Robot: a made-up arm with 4 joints.
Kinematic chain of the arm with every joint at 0, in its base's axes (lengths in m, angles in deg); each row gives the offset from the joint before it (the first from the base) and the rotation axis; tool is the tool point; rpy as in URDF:
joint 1: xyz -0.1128 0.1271 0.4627 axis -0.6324 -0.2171 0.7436
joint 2: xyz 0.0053 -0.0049 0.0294 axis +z
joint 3: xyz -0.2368 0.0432 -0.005 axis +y
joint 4: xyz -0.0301 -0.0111 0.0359 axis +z
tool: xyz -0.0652 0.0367 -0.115 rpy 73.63 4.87 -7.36
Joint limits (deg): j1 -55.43..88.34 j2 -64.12..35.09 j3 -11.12..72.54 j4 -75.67..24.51
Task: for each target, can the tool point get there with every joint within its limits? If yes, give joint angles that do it. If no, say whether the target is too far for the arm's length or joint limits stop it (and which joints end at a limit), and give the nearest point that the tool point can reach.
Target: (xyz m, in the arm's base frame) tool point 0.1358 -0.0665 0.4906
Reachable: no: joint limits stop it (at a limit: joint 1, joint 2, joint 3, joint 4) | nearest point -0.0836 -0.1670 0.6149 | short by 0.271 m
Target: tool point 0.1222 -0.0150 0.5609
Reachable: no: joint limits stop it (at a limit: joint 1, joint 2, joint 3, joint 4) | nearest point -0.0836 -0.1670 0.6149 | short by 0.261 m
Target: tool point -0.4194 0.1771 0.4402
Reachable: yes | joints -16.90 23.24 11.15 -50.25
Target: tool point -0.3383 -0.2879 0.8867
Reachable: no: too far | nearest point -0.2200 -0.1326 0.6937 | short by 0.275 m
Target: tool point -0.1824 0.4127 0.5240
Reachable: yes | joints -30.18 -32.92 19.06 -65.52
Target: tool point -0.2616 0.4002 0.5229
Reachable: yes | joints -24.32 -24.18 35.25 -62.65
